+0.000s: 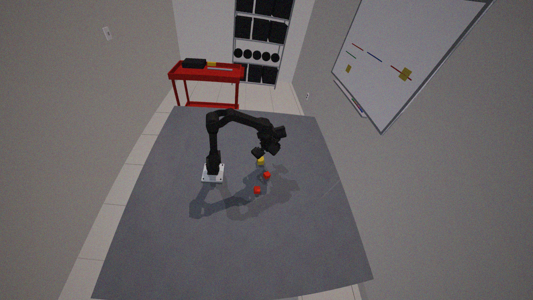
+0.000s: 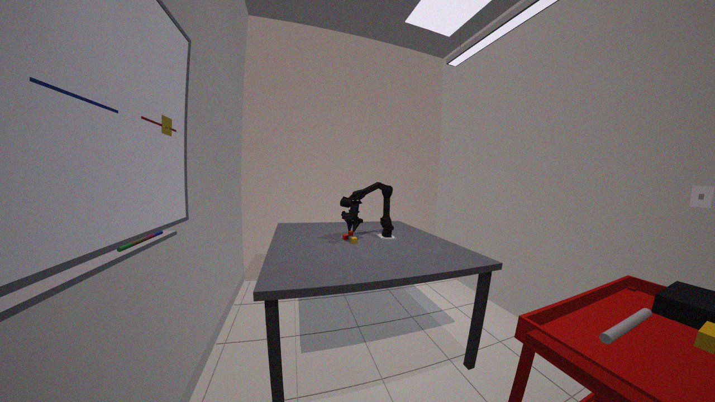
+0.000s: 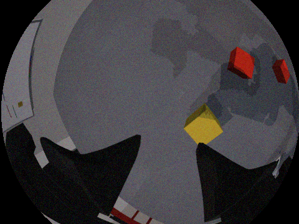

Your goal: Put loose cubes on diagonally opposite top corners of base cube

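My gripper tip is 30 mm past the yellow base cube, 20 mm to the left of it and 70 mm above it.
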